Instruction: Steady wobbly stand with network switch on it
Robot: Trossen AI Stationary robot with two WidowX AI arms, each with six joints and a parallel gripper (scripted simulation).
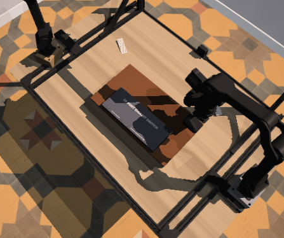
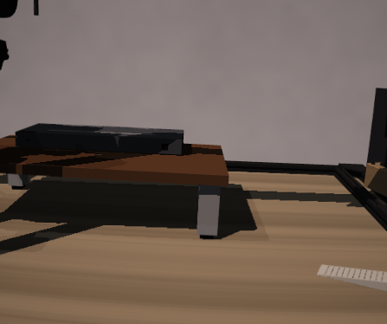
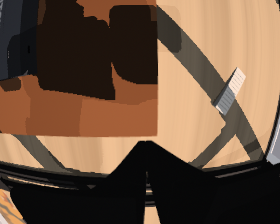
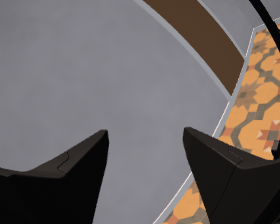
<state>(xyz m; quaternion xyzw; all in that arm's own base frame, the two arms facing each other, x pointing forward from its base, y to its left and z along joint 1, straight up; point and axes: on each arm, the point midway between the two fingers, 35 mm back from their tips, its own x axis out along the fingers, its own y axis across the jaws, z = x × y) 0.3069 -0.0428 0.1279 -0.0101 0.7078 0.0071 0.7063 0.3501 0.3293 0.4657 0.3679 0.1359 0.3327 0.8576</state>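
Right now the white wedge is 530 mm below my right hand, 110 mm ahead of it and 50 mm to the right of it. Round my right hand: stand (480 mm below, 370 mm ahead, 290 mm to the left); network switch (430 mm ahead, 420 mm below, 290 mm to the left).
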